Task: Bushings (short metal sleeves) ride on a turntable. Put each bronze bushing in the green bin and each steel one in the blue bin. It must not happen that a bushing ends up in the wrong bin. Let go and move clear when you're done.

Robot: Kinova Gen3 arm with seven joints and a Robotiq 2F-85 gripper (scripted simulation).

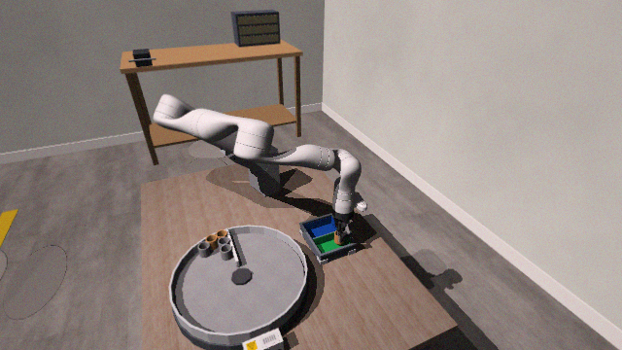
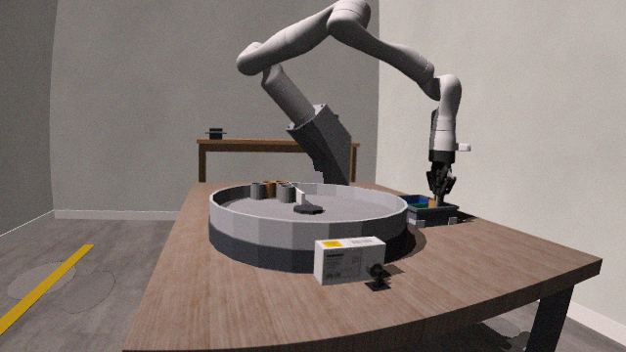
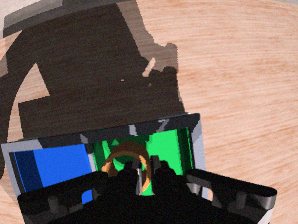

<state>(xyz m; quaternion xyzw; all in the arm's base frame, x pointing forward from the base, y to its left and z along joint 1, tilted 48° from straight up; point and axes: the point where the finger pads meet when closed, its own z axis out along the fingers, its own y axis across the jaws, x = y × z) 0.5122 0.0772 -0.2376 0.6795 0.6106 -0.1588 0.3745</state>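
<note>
Right now my hand is 50 mm past the tray, 30 mm to the left of it and 30 mm above it. From my hand the other things lie so: turntable (380 mm to the right).
</note>
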